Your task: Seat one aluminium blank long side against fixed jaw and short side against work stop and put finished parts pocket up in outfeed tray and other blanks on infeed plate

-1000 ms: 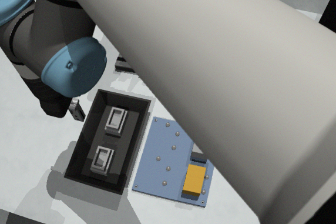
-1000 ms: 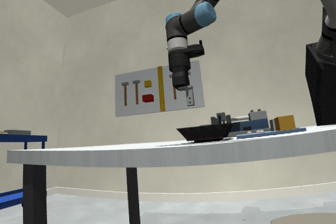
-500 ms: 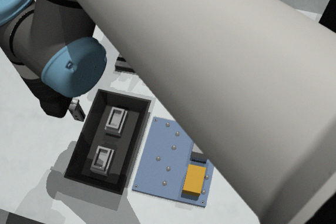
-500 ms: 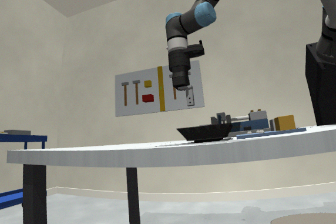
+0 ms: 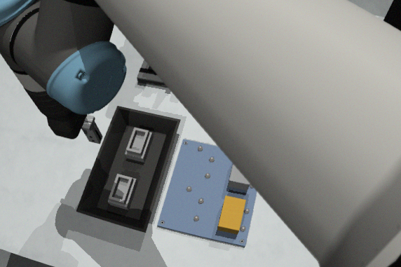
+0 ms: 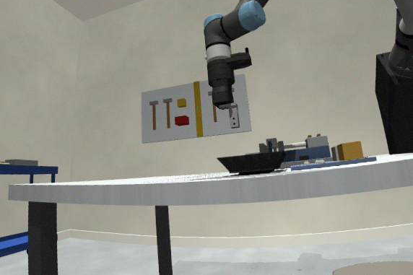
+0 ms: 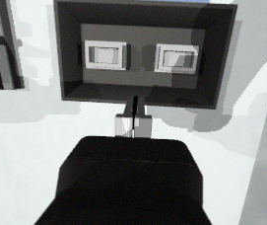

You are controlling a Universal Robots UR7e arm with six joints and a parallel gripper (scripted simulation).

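The blue base lies 100 mm behind my hand, 320 mm to the right of it and 100 mm below it. Round my hand: brass blank: 270 mm behind, 10 mm to the left, 120 mm below.
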